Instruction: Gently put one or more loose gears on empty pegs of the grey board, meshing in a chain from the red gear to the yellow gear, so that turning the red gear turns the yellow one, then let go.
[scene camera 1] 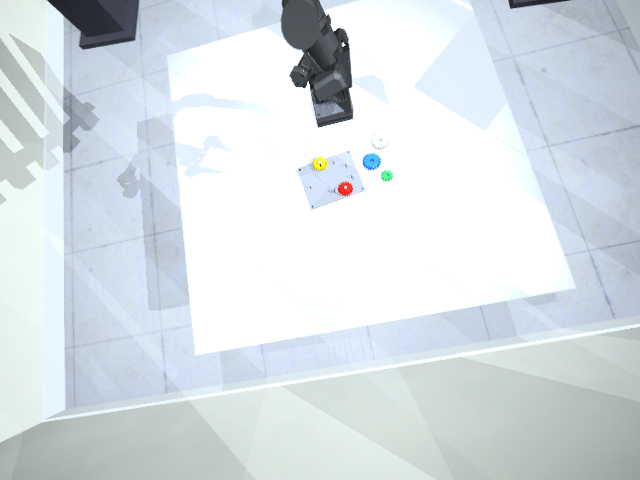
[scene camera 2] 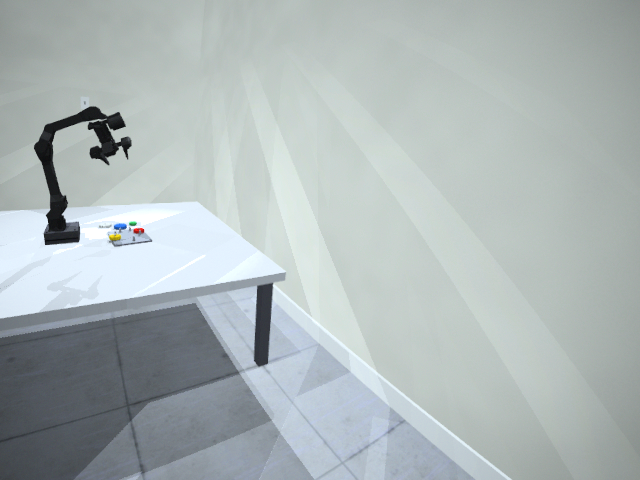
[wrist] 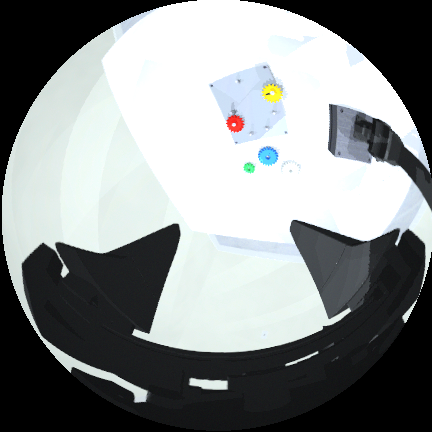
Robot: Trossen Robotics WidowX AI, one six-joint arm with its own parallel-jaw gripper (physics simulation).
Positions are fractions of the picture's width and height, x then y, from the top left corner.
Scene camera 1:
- my gripper: 0.55,0.21
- grey board: 0.51,0.38
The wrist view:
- my gripper: 0.55,0.53
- grey board: 0.57,0.23
